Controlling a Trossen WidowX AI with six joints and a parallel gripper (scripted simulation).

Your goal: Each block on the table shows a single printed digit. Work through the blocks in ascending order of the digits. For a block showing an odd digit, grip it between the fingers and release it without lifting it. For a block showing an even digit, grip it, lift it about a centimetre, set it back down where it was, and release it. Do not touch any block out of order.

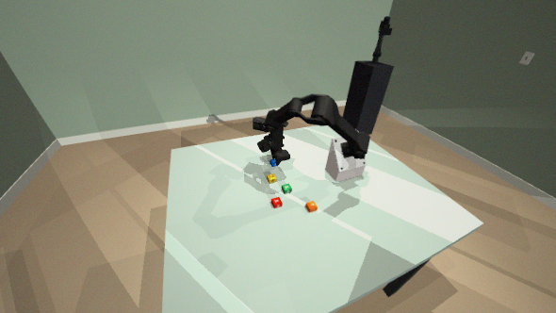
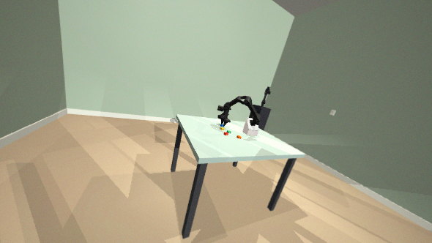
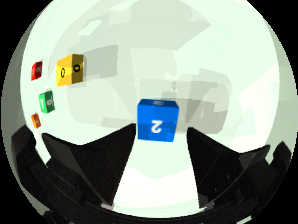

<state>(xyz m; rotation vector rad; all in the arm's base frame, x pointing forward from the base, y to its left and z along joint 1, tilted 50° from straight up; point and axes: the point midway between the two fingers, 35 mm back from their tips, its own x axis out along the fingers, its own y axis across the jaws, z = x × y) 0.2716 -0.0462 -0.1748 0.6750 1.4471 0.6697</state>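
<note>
My gripper tip is 180 mm to the right of the green block and 20 mm short of it. Round my gripper tip: yellow block 110 mm to the left, 60 mm ahead; then blue block 10 mm to the left, 10 mm ahead; then red block 240 mm to the left, 90 mm ahead.
</note>
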